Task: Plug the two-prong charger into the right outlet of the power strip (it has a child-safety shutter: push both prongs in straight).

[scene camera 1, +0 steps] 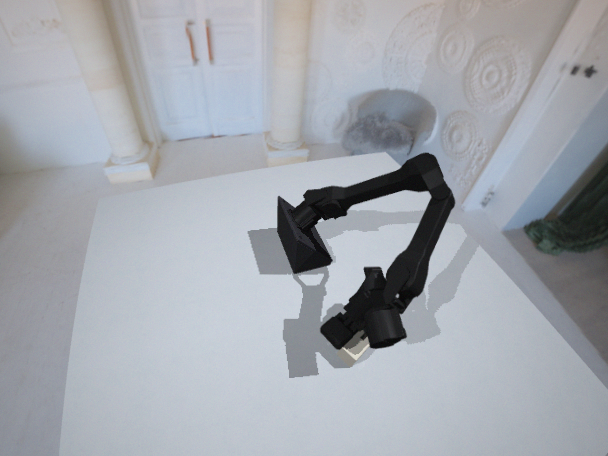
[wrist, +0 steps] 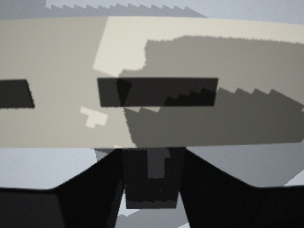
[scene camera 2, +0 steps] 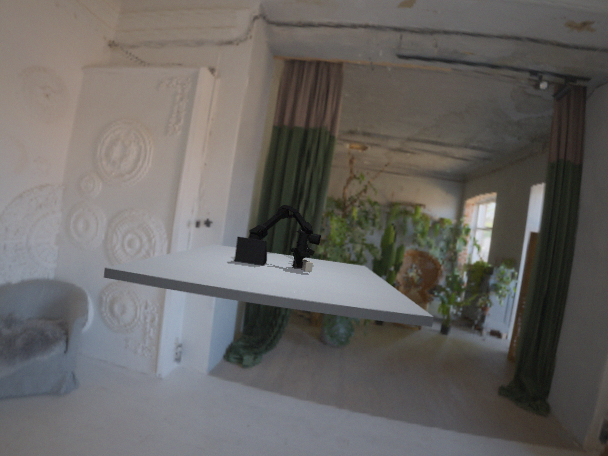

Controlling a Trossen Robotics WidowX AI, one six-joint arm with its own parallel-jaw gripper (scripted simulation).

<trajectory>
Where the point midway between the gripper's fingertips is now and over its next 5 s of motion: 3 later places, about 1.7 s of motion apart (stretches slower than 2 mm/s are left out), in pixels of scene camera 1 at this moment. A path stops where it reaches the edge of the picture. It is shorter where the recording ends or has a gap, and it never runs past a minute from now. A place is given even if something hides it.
My gripper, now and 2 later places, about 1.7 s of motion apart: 347, 325; 343, 322; 342, 307
</trajectory>
